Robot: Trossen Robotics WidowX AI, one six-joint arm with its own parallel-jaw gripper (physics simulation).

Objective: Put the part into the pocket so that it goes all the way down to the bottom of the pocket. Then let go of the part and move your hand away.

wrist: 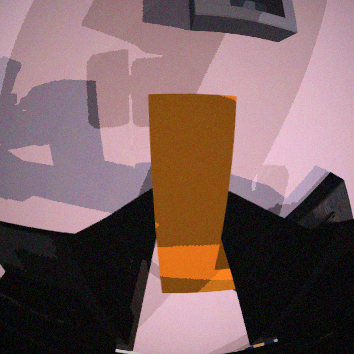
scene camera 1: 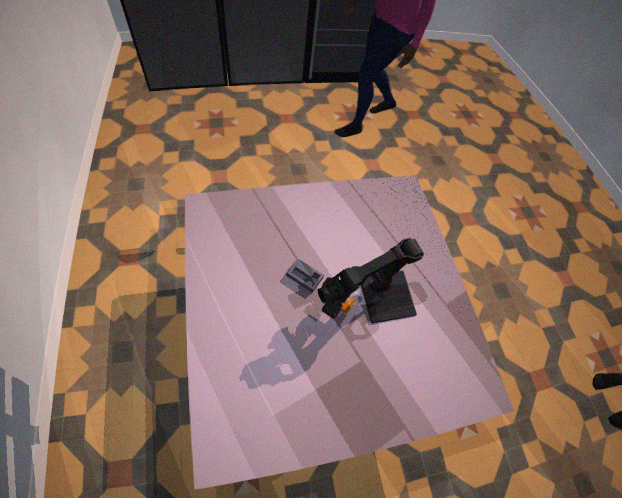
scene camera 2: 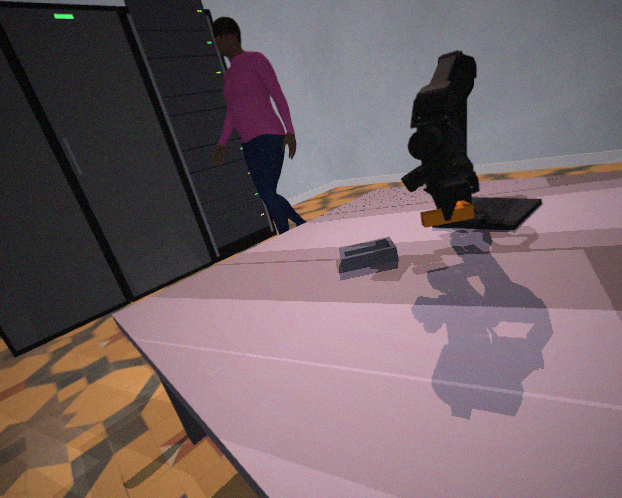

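Pixels of known places: gripper, fingertip midpoint: [wrist: 186, 195] [scene camera 1: 336, 303] [scene camera 2: 445, 218]; arm's base, origin of the base link: [scene camera 1: 377, 286].
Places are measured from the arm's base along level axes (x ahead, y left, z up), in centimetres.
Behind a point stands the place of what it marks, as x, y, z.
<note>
The orange part [scene camera 1: 347, 305] @[19.8, 5.9, 8.1] [scene camera 2: 430, 217] @[26.1, 0.7, 7.5] [wrist: 192, 145] @[24.6, 0.1, 8.3] is a long block with a raised bit on it. My gripper [scene camera 1: 338, 308] @[22.8, 2.8, 5.9] [scene camera 2: 448, 213] @[22.8, 2.8, 5.9] [wrist: 186, 195] @[22.8, 2.8, 5.9] is shut on it and holds it above the table, near the arm's base. In the wrist view the part's far end sticks out beyond the fingers. The grey block with the pocket [scene camera 1: 306, 293] @[30.4, -9.8, -2.0] [scene camera 2: 369, 263] @[33.0, -13.5, -1.5] [wrist: 240, 25] @[25.5, -9.9, -0.2] stands on the table, apart from the part. Its pocket opens upward and looks empty in the scene views. The wrist view cuts off most of this block.
The arm's black base plate [scene camera 1: 394, 308] @[-2.8, 12.2, -0.7] [scene camera 2: 511, 220] @[6.5, 13.5, -0.9] lies beside the gripper, on the side away from the grey block. The pink table top [scene camera 1: 233, 440] @[78.0, 37.3, -2.4] [scene camera 2: 311, 415] @[76.5, 0.2, -2.4] carries the arm's shadows. A person in a magenta top [scene camera 1: 404, 15] [scene camera 2: 254, 98] is beyond the table, near dark cabinets [scene camera 1: 264, 41] [scene camera 2: 77, 129].
</note>
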